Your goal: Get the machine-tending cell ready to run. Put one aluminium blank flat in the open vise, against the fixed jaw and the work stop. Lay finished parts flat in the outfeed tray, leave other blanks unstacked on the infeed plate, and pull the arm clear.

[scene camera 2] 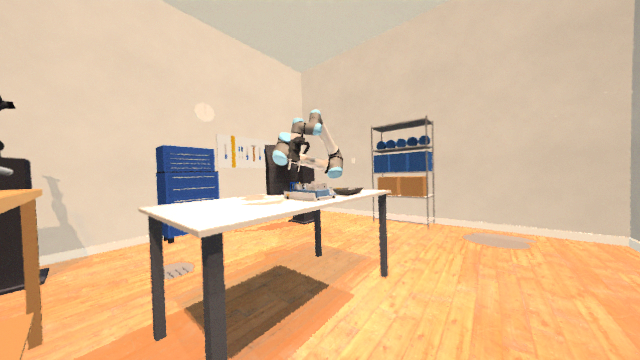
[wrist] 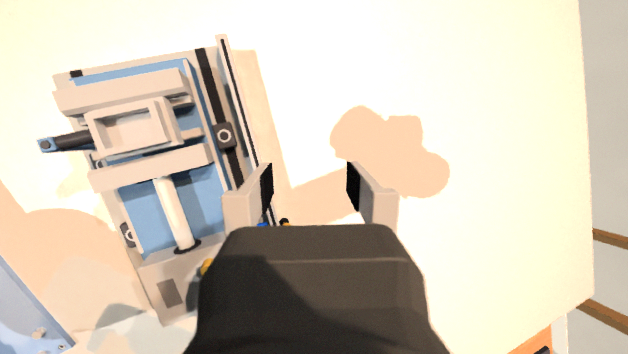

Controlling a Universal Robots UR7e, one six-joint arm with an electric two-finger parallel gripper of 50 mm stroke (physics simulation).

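Places are measured from the arm's base along level axes (x down, y ahead, z right), in centimetres.
Pixels of known places: gripper, fingertip midpoint: (scene camera 2: 293, 170) (wrist: 309, 177).
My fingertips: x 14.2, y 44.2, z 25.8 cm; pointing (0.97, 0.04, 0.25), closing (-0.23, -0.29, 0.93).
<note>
For each thing: its top centre in the pictures, then the offset to it from my fingertips. "*": a spot on its surface instead. Level surfaces: height alone.
- vise at its top centre: (wrist: 166, 198) (scene camera 2: 308, 183) dz -12.1, dx +8.6, dy +1.0 cm
- light grey part with a rectangular pocket, top centre: (wrist: 126, 128) dz -11.9, dx +7.0, dy +7.6 cm
- black rod with a blue end, top centre: (wrist: 76, 138) dz -16.7, dx +8.9, dy +8.3 cm
- white table at its surface level: dx +18.5 cm
- long rail at a spot on its surface: (wrist: 237, 95) * dz -2.6, dx +13.5, dy +8.7 cm
- blue object at a spot on its surface: (wrist: 25, 310) * dz -36.1, dx +17.7, dy -7.3 cm
The vise (wrist: 172, 210) (scene camera 2: 310, 194), with blue and light grey parts, stands on the table. In the wrist view, a light grey part with a rectangular pocket (wrist: 132, 129) lies between its upper jaw (wrist: 120, 92) and lower jaw (wrist: 150, 167); whether it touches them is unclear. A black rod with a blue end (wrist: 72, 140) reaches the part's left side. My gripper (wrist: 309, 177) (scene camera 2: 294, 166) is open and empty, above the table and right of the jaws in the wrist view. Plain blanks and the infeed plate cannot be made out.
A dark shallow tray (scene camera 2: 348, 190) stands beside the vise on the white table (scene camera 2: 200, 215). A long rail (wrist: 237, 95) runs along the vise's right side in the wrist view. Part of a blue object (wrist: 25, 310) shows at the lower left. A shelf rack (scene camera 2: 427, 172) stands behind.
</note>
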